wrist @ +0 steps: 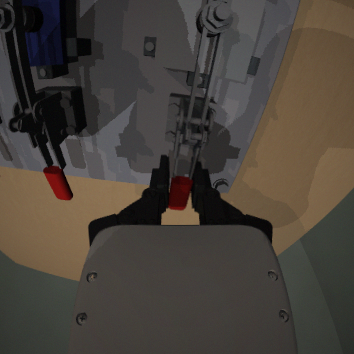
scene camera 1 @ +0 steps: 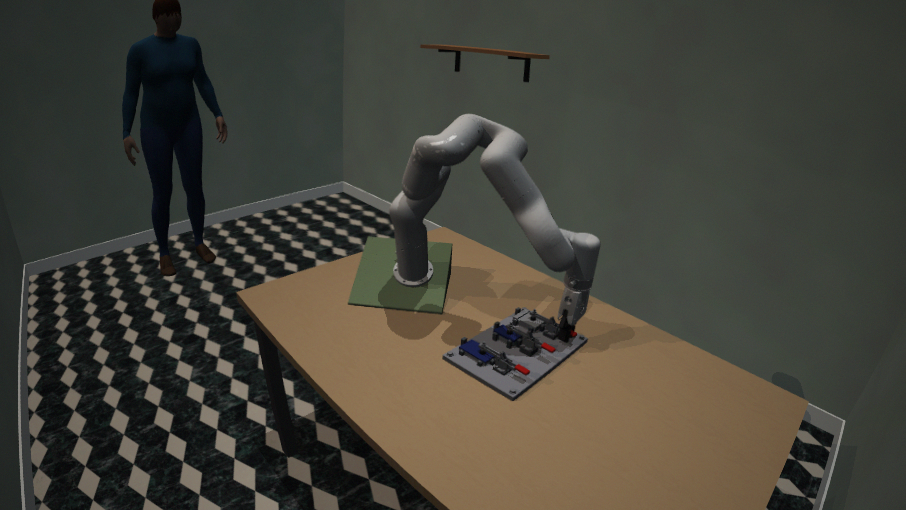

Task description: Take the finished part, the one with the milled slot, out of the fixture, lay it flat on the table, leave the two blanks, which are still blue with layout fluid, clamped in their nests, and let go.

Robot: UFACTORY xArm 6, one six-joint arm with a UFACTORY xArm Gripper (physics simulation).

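Frame: origin at the arm's base, x right, y down, z ahead, level; centimetres.
Where they show: gripper, fingertip midpoint: (wrist: 179, 166) (scene camera 1: 565, 338); arm's base, link origin: (scene camera 1: 413, 271).
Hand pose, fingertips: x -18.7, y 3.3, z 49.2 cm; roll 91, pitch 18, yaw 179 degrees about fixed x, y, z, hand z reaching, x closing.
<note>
Each offset is from my fingertips to the centre of the thing. "spot": to the spot under its first point. Level surfaces: height alone.
The fixture plate (scene camera 1: 500, 382) (wrist: 112, 169) lies on the table with three nests and toggle clamps. The finished part {dx +2.3, dy -0.2, dz -12.2 cm} (scene camera 1: 527, 321) (wrist: 240, 57), pale grey, sits in the end nest, its clamp's spindle over it; its slot is not clear. Two blue blanks {dx +24.0, dy +0.1, dz -8.4 cm} (scene camera 1: 475, 350) {dx +13.0, dy -0.4, dz -9.6 cm} (scene camera 1: 506, 333) sit in the other nests under their clamps; the middle blank {spot: dx +11.6, dy -1.4, dz -7.8 cm} (wrist: 47, 42) shows partly in the wrist view. My gripper (scene camera 1: 565, 330) (wrist: 179, 166) is narrowed around the red handle {dx -0.3, dy -2.4, dz +1.0 cm} (wrist: 180, 193) (scene camera 1: 573, 333) of the finished part's clamp, a finger against each side.
The middle clamp's red handle {spot: dx +10.9, dy -3.5, dz +3.7 cm} (scene camera 1: 548, 347) (wrist: 58, 183) is beside my gripper, and another red handle {spot: dx +21.8, dy -2.4, dz +5.6 cm} (scene camera 1: 521, 369) is farther along. Bolt heads stand at the plate's corners. The wooden table {dy +2.7 cm} (scene camera 1: 634, 430) extends around it. The arm stands on a green base plate (scene camera 1: 374, 278). A person (scene camera 1: 168, 95) stands beyond the table.
</note>
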